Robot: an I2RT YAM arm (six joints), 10 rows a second.
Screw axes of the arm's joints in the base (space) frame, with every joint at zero. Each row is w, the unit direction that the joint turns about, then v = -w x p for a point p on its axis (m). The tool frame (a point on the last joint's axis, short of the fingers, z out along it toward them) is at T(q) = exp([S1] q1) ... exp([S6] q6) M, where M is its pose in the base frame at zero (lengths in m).
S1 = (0, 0, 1, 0.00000, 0.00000, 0.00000)
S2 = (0, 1, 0, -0.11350, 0.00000, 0.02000)
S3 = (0, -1, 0, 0.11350, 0.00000, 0.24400)
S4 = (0, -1, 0, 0.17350, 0.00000, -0.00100)
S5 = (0, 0, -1, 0.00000, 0.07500, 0.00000)
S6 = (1, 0, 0, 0.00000, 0.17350, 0.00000)
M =
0 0 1 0.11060
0 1 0 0.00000
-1 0 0 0.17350
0 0 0 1
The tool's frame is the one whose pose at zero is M.
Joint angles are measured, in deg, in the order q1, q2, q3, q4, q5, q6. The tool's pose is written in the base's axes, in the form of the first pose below.
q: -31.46 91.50 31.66 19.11 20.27 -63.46
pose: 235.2 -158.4 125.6 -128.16 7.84 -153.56
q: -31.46 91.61 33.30 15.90 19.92 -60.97
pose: 238.1 -159.9 128.0 -129.95 9.05 -155.11
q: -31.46 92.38 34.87 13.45 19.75 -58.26
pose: 241.5 -161.8 128.1 -131.69 10.26 -157.03
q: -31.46 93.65 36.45 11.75 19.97 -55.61
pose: 245.6 -164.5 126.9 -133.07 11.27 -159.20
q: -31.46 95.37 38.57 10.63 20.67 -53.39
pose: 252.2 -169.1 126.8 -133.64 12.04 -161.29
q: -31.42 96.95 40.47 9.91 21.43 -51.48
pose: 258.5 -173.2 126.6 -133.87 12.74 -163.12
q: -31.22 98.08 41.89 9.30 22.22 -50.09
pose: 263.6 -175.5 126.6 -133.94 13.10 -164.41
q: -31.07 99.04 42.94 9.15 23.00 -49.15
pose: 267.6 -177.5 126.3 -133.73 13.33 -165.38
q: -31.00 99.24 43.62 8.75 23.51 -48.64
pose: 269.7 -178.6 127.9 -133.49 13.49 -165.94
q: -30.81 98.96 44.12 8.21 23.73 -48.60
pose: 271.3 -178.5 131.0 -133.20 13.57 -165.87
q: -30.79 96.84 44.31 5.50 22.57 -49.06
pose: 268.7 -176.0 139.5 -134.03 13.56 -164.94
